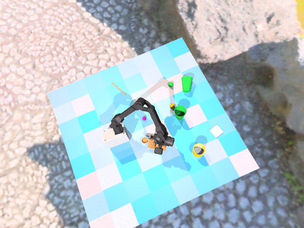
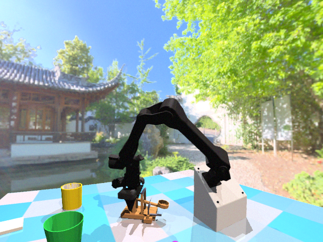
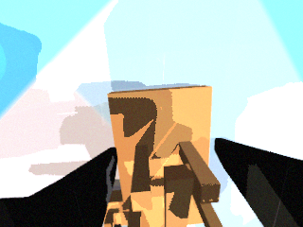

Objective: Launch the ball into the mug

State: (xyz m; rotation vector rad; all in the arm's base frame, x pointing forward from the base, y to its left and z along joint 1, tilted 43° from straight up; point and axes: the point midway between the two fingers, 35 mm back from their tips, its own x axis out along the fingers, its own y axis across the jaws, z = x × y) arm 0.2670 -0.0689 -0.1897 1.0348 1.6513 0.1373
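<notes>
Now: the magenta ball 5 cm behind my gripper tip, 26 cm to the left of it and 2 cm below it. The rest, counted from my gripper tip: yellow ball: 21 cm ahead, 27 cm to the left, 1 cm below; then wooden catapult: 5 cm behind, 5 cm to the left, 2 cm above; then yellow mug: 25 cm ahead, 16 cm to the right.
</notes>
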